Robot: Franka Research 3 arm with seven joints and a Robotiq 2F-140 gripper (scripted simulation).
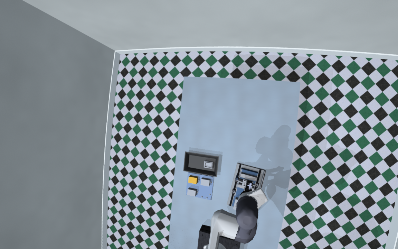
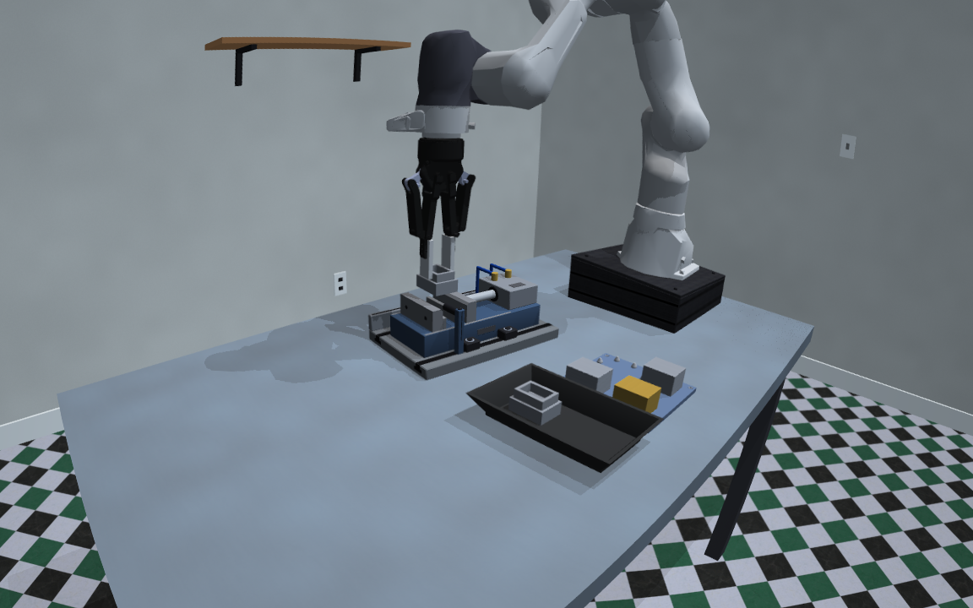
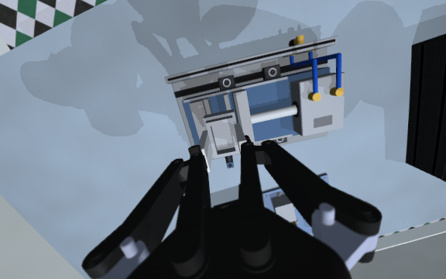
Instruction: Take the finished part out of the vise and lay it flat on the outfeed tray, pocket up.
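Now: the yellow block 9 cm behind my hand, 36 cm to the left of it and 14 cm below it. Round my hand: blue fixture plate 14 cm behind, 31 cm to the left, 16 cm below.
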